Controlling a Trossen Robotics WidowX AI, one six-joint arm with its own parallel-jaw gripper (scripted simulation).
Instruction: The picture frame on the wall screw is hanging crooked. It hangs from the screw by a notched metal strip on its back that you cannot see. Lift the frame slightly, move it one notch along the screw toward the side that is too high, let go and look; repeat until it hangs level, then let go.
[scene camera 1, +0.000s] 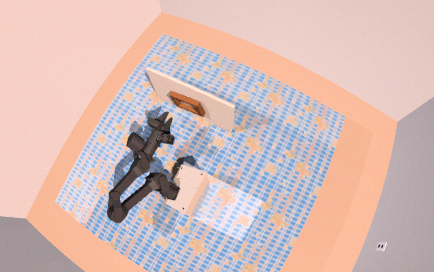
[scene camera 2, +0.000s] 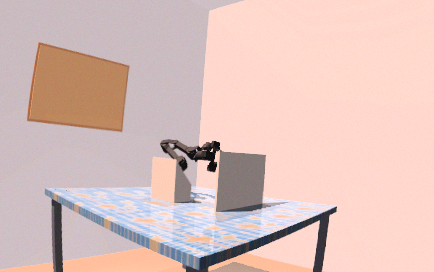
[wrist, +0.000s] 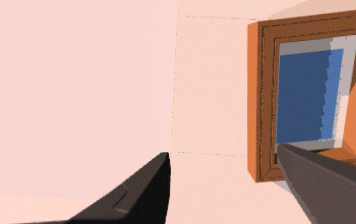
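A wall panel (scene camera 2: 240, 177) is there for me in scene camera 2, and I find the panel (scene camera 1: 219, 112) in scene camera 1 and the panel (wrist: 208, 146) in the wrist view. I also see a picture frame (wrist: 293, 64), though scene camera 2 does not show the frame, which is hidden by the panel. And in the wrist view there is my own gripper (wrist: 222, 156).
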